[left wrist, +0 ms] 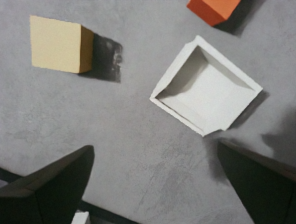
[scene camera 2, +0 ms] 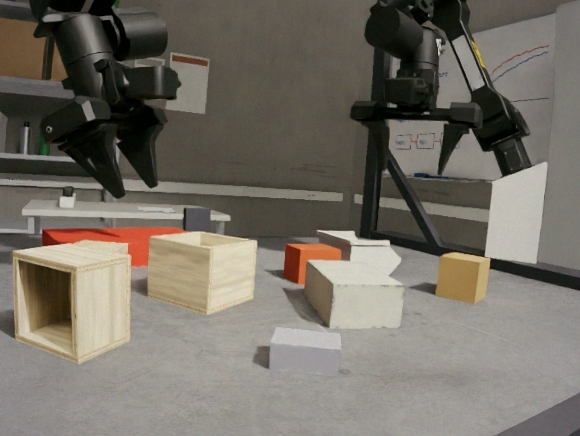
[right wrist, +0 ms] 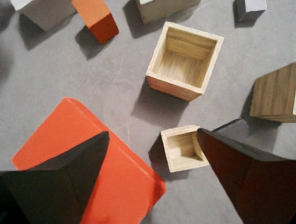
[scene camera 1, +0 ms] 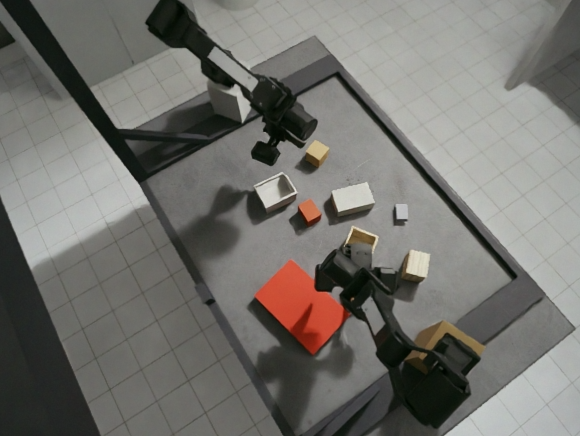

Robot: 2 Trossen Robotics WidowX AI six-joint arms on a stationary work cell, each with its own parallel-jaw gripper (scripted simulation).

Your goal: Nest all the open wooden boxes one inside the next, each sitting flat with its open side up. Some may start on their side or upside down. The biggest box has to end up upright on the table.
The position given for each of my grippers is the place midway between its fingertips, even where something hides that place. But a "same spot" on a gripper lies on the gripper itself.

my left gripper: left wrist; scene camera 2; scene camera 1 279, 148; not seen in the right wrist view (out of frame)
my right gripper: scene camera 2; right wrist; scene camera 1 347, 273; not seen in the left wrist view (out of frame)
same spot on my left gripper: (left wrist: 60, 185) = (scene camera 2: 441, 148)
same spot on my right gripper: (right wrist: 66, 181) = (scene camera 2: 144, 144)
